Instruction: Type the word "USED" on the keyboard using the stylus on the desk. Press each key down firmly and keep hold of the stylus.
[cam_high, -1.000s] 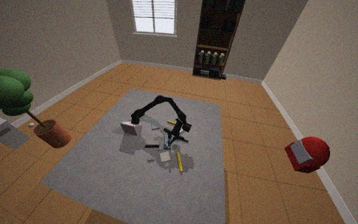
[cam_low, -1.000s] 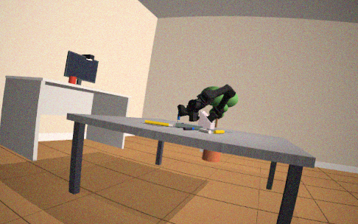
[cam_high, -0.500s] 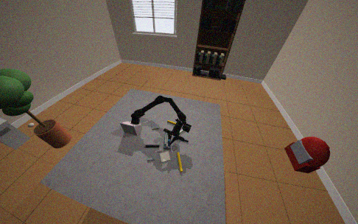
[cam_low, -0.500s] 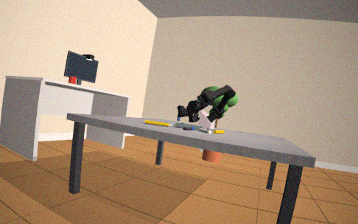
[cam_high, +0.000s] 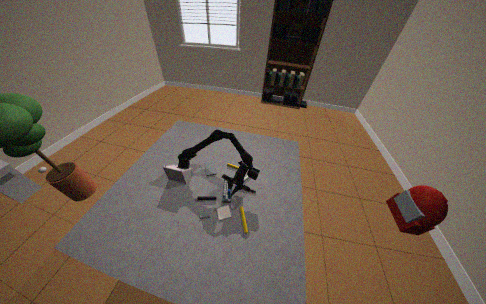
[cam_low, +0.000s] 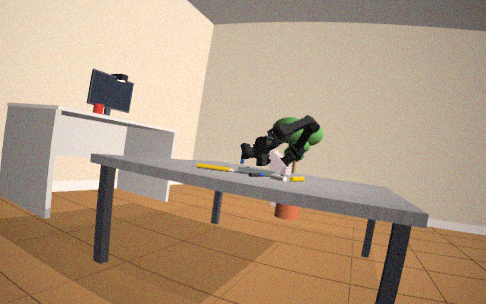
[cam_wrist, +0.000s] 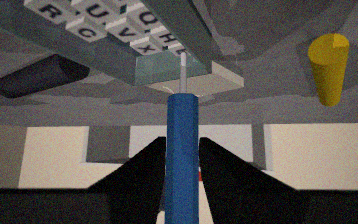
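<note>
The white pad is 10 mm behind my gripper tip, 80 mm to the right of it and 70 mm below it. The rest, counted from my gripper tip: dark pen 60 mm ahead, 110 mm to the left, 60 mm below; then blue stylus 10 mm below; then black bar 140 mm behind, 20 mm to the right, 60 mm below.
</note>
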